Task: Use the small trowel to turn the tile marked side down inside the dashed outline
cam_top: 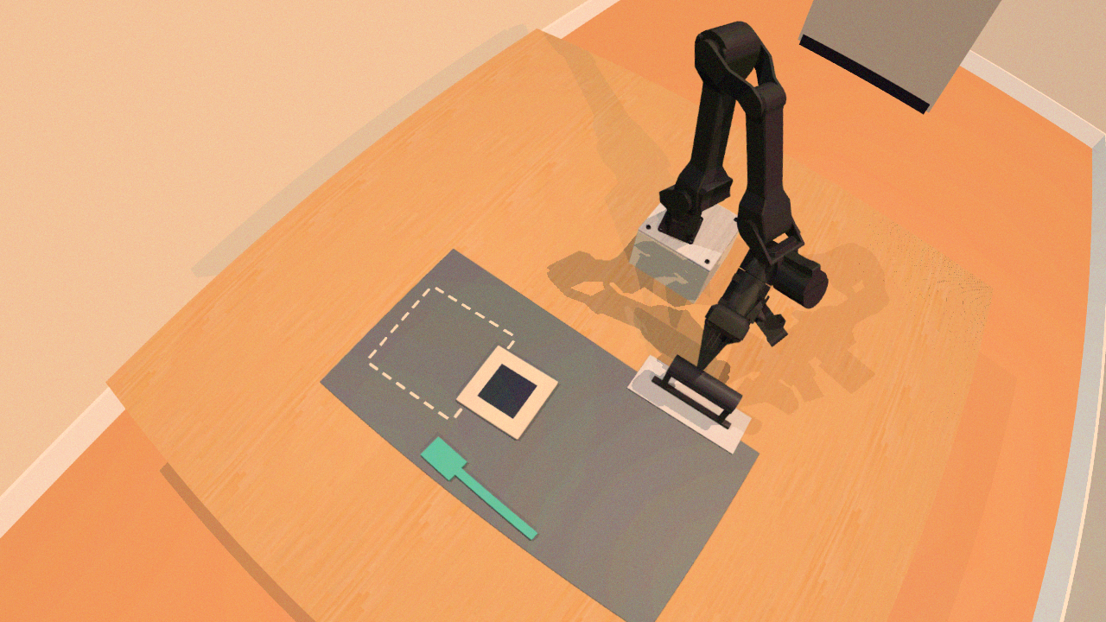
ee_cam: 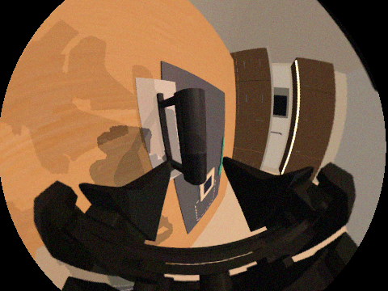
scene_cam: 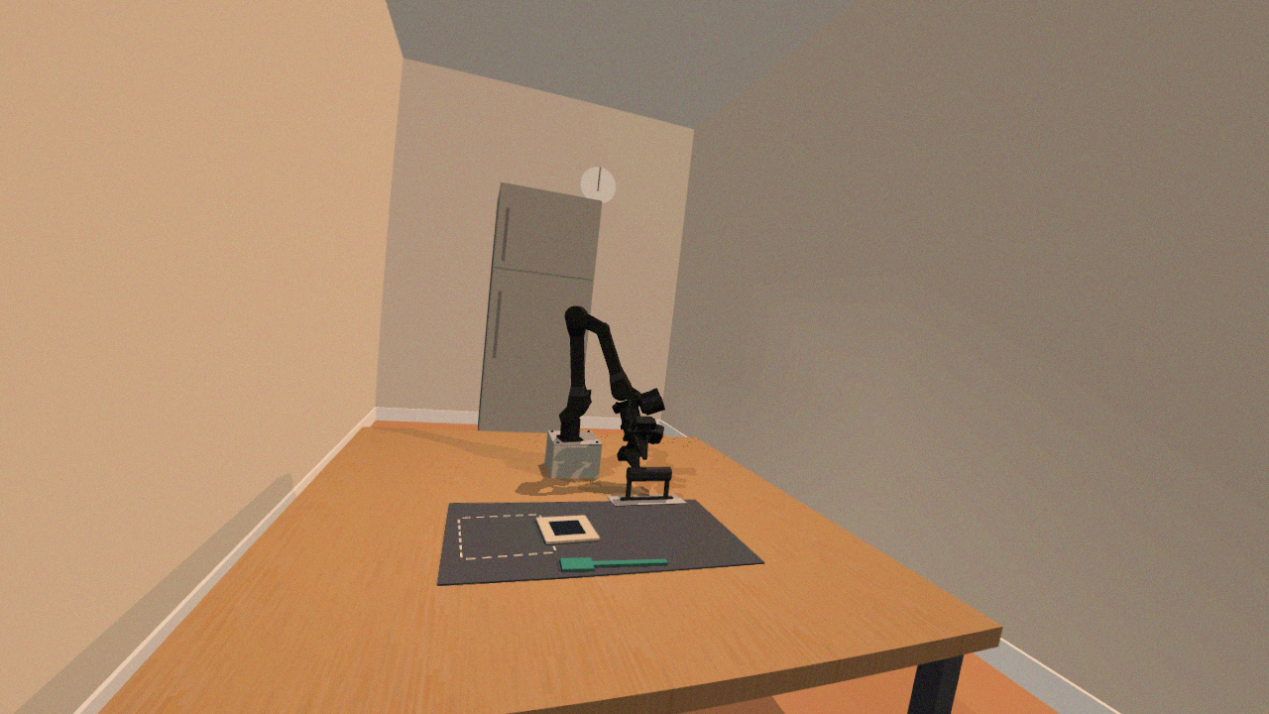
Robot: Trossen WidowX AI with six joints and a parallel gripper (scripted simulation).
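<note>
The trowel is 2 cm ahead of my gripper tip, 1 cm to the right of it and 5 cm below it. Also, from my gripper tip: green flat tool 30 cm ahead, 24 cm to the right, 8 cm below; square tile 14 cm ahead, 26 cm to the right, 8 cm below; grey mat 16 cm ahead, 19 cm to the right, 11 cm below.
</note>
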